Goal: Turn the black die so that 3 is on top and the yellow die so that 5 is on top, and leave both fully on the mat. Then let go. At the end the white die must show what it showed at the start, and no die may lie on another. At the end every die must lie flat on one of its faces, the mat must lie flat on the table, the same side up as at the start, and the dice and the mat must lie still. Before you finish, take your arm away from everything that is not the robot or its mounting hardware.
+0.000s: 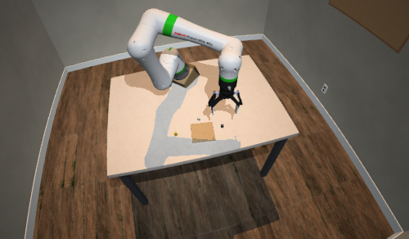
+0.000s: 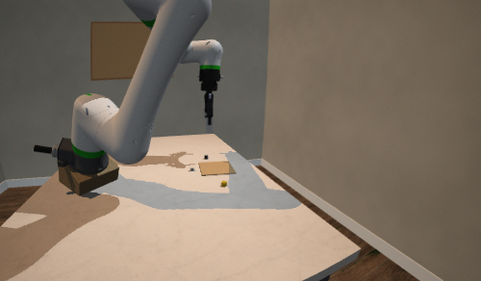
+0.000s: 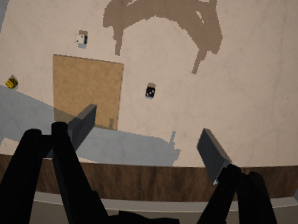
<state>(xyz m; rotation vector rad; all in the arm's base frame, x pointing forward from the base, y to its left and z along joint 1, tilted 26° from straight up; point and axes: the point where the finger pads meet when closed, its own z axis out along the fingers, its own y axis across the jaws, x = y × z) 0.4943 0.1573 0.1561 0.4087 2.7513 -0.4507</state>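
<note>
The black die is 15 cm below my hand and 1 cm behind it. The rest, counted from my hand: tan mat: 16 cm below, 13 cm to the right, 2 cm behind; then white die: 15 cm below, 12 cm behind, 11 cm to the right; then yellow die: 29 cm to the right, 15 cm below, 7 cm behind.
</note>
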